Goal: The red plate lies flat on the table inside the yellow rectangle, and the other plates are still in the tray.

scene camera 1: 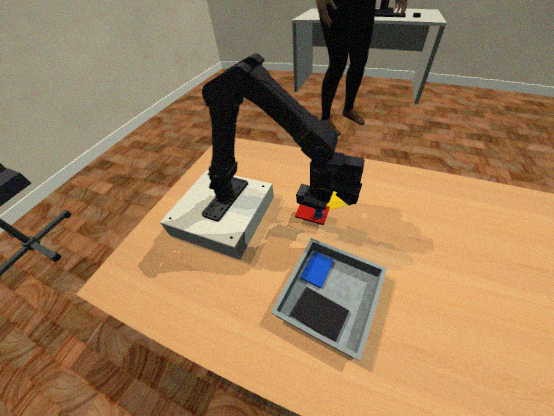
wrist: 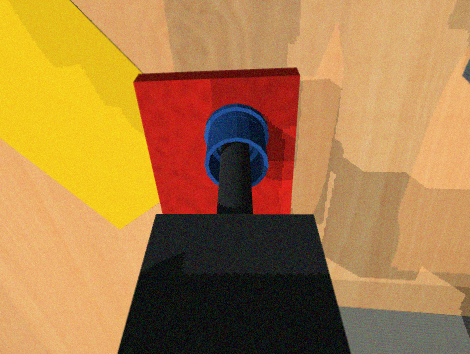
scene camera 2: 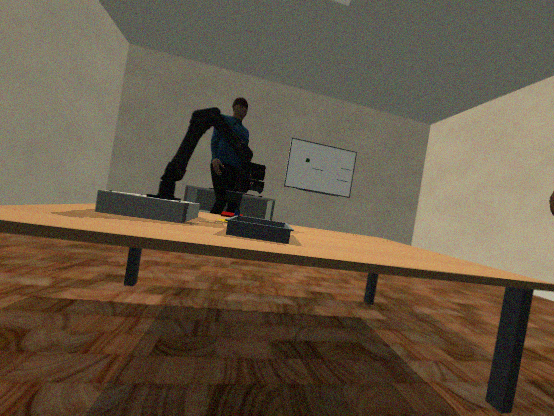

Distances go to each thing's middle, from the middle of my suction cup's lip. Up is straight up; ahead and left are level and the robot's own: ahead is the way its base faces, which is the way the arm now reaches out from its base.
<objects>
Now: suction cup 11 cm to the right of the yellow rectangle (wrist: 77,118), 5 cm above it and 2 cm past it. Also, from my suction cup: grey tray (scene camera 1: 354,283): 23 cm to the right, 11 cm ahead, 3 cm below; blue plate (scene camera 1: 319,265): 17 cm to the right, 5 cm ahead, 4 cm below; red plate (wrist: 174,107): 2 cm behind, 1 cm to the left, 1 cm below.
</objects>
